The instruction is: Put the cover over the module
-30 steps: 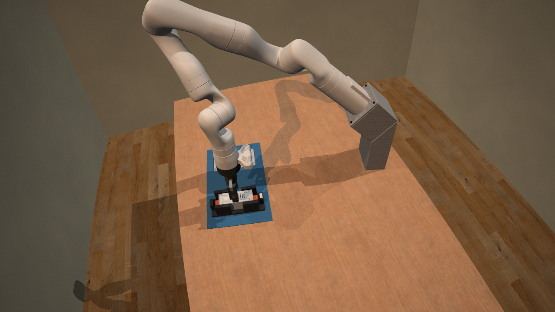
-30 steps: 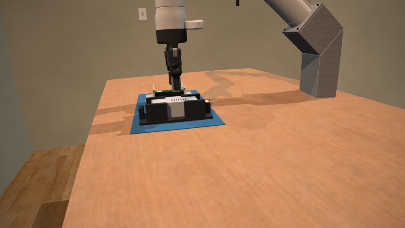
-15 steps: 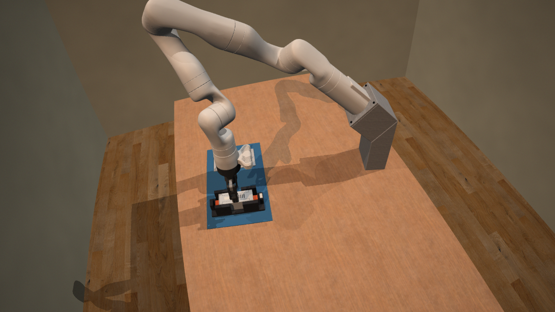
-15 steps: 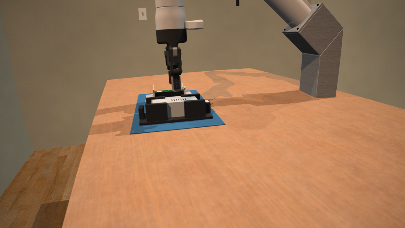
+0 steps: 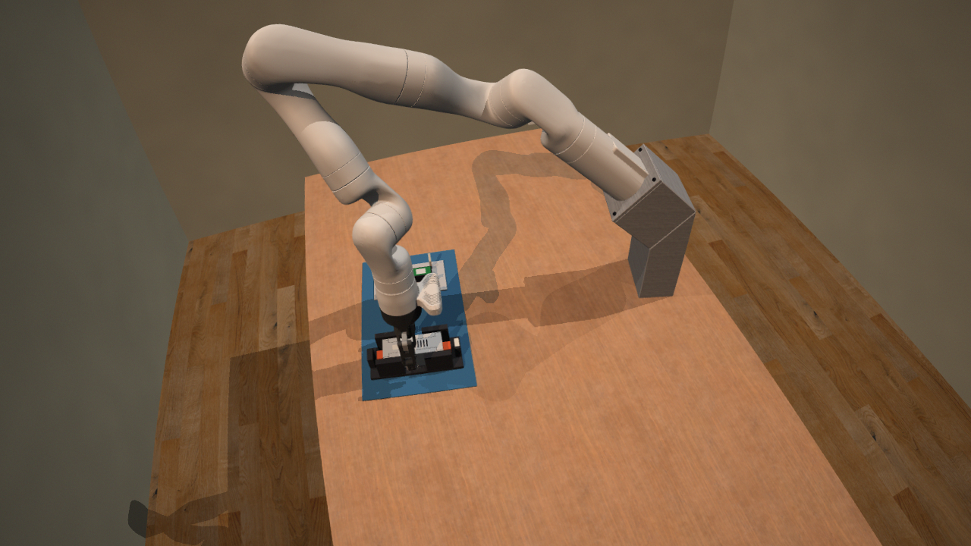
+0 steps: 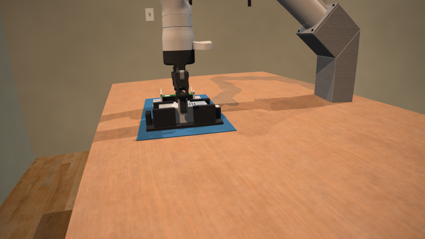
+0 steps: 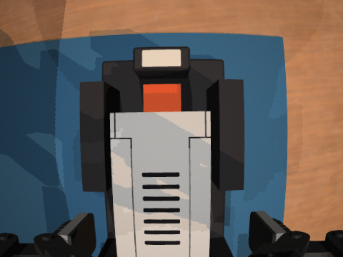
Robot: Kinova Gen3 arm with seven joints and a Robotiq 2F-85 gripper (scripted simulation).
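Right now my hand is 2 cm above the light grey cover.
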